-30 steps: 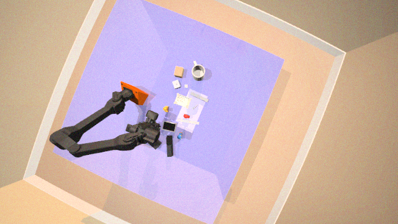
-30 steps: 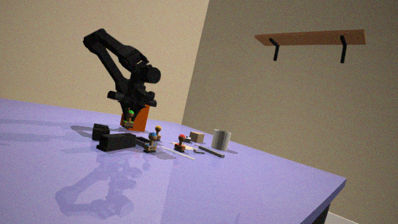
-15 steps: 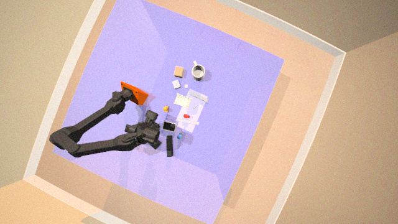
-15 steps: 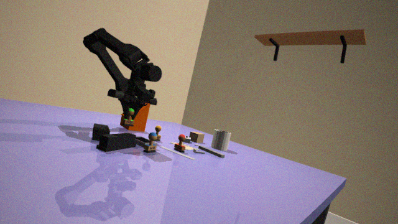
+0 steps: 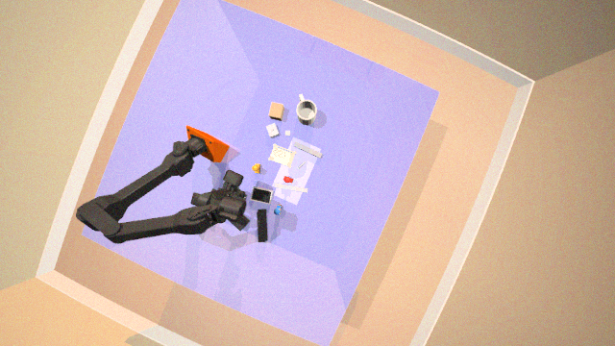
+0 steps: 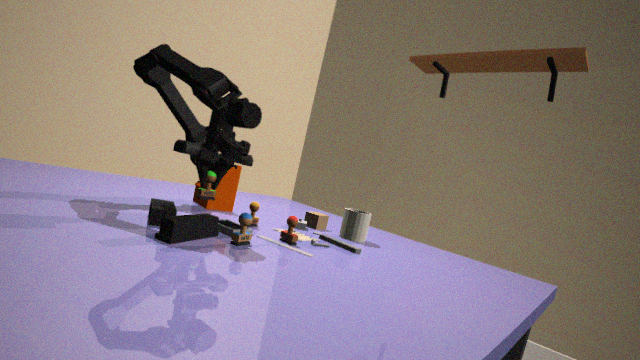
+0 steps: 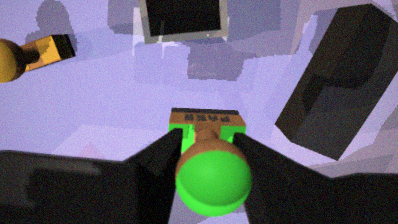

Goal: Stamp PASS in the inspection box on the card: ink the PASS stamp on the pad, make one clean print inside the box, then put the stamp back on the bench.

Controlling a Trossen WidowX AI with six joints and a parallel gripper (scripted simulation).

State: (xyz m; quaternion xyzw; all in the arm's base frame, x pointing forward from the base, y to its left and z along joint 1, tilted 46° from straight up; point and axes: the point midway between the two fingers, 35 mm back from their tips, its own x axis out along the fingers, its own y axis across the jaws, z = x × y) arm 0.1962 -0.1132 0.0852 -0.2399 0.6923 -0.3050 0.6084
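Now: gripper tip 90 mm short of the ink pad, 20 mm to the right of it and 70 mm above it. From my gripper tip the other things lie so: blue stamp 180 mm ahead, 10 mm to the right, 60 mm below; then green stamp right at my gripper tip; then orange-knobbed stamp 30 mm ahead, 120 mm to the left, 60 mm below.
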